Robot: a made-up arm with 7 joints.
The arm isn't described. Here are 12 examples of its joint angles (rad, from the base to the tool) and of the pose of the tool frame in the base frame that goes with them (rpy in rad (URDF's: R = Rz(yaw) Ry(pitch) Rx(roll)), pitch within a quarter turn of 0, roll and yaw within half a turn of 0; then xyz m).
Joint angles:
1: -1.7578 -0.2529 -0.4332 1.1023 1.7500 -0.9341 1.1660
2: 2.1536 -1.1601 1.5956 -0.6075 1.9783 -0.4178 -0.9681
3: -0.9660 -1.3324 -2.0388 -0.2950 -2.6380 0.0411 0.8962
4: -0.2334 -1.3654 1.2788 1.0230 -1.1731 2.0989 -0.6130
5: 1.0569 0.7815 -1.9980 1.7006 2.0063 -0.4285 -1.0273
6: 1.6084 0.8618 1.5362 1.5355 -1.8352 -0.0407 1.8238
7: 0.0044 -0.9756 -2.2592 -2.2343 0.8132 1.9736 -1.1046
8: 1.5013 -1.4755 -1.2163 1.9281 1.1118 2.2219 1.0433
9: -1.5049 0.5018 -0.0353 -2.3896 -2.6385 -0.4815 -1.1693
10: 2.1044 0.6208 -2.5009 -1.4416 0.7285 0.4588 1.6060
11: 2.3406 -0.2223 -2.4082 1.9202 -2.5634 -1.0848 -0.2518
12: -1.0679 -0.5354 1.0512 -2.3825 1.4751 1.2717 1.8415
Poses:
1: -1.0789 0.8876 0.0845 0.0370 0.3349 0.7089
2: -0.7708 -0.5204 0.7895 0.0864 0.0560 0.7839
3: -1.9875 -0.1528 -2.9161 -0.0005 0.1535 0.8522
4: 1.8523 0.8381 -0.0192 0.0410 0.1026 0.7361
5: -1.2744 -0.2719 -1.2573 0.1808 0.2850 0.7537
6: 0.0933 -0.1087 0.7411 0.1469 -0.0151 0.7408
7: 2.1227 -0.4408 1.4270 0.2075 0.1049 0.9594
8: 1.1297 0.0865 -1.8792 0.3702 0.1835 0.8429
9: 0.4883 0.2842 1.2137 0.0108 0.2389 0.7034
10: -1.1590 1.1126 0.3494 0.0440 0.2627 0.8047
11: 2.2091 -0.9919 -0.6047 0.0909 0.1830 0.5931
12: 2.7997 0.7266 1.6291 -0.0018 0.0523 0.7375
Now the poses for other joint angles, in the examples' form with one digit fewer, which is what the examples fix.
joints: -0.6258 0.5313 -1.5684 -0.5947 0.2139 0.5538 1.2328
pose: 0.024 -1.264 -0.808 0.114 0.334 0.697
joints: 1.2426 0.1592 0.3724 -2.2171 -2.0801 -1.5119 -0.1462
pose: 1.766 0.383 1.810 0.201 0.092 0.929
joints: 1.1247 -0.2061 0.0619 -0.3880 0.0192 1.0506 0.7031
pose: 0.761 -0.355 1.063 0.043 0.103 0.929
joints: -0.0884 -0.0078 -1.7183 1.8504 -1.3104 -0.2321 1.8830
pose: -2.066 -0.618 -1.902 0.225 0.266 0.786
